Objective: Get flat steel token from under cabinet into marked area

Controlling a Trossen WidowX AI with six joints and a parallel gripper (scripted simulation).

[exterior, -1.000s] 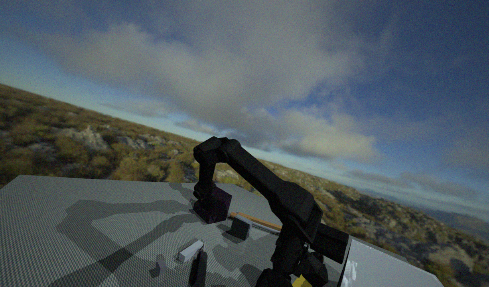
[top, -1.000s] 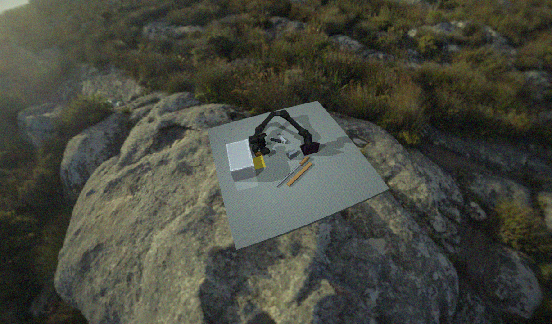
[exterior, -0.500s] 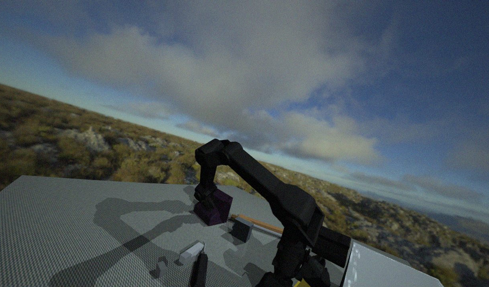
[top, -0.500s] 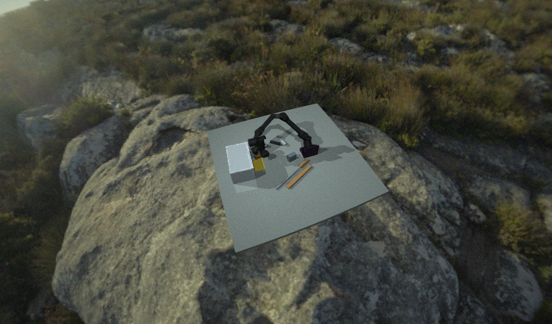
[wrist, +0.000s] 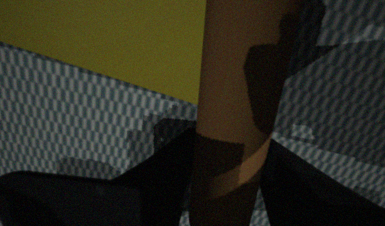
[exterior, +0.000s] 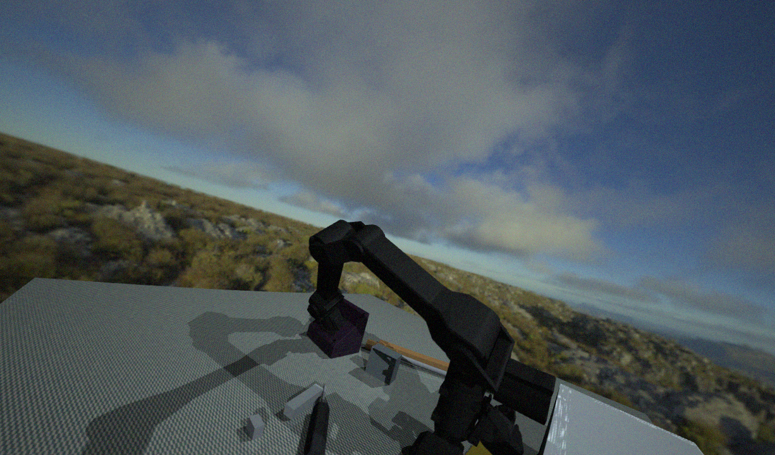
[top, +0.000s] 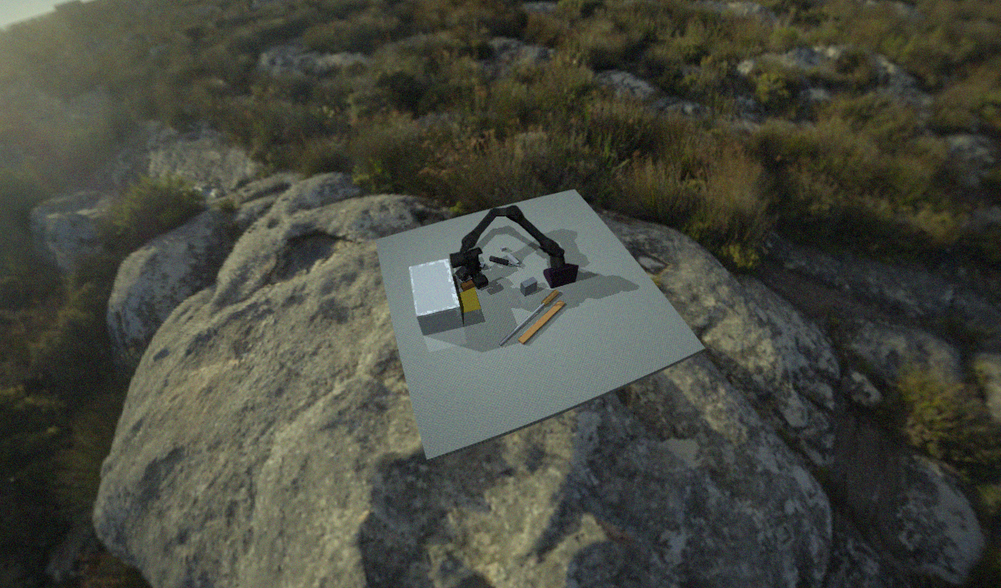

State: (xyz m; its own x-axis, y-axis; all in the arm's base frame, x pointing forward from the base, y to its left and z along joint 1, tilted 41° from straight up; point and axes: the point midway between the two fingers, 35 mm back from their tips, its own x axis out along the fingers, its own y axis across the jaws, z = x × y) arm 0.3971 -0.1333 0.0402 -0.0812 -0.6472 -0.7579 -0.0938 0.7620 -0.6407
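Right now my gripper tip is 24 cm past the grey bar and 7 cm to the left of it. From my gripper tip the other things lie so: grey block 22 cm behind, 15 cm to the left, 2 cm above; small grey cube 23 cm behind, 16 cm to the right; wooden stick 35 cm to the left, 20 cm behind.
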